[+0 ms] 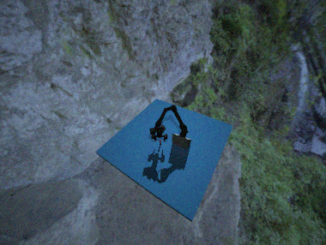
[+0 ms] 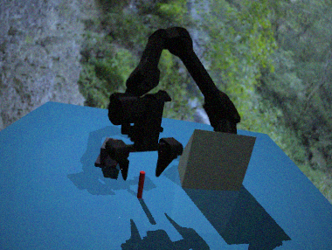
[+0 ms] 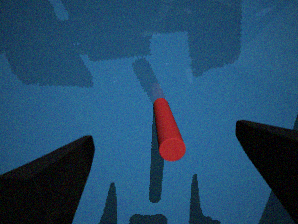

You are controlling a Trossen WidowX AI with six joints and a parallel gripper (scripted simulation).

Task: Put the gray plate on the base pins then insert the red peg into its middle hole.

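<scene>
My gripper tip is now 20 mm above the red peg. From my gripper tip the other things lie so: gray plate: 90 mm ahead, 220 mm to the right, 20 mm below.
</scene>
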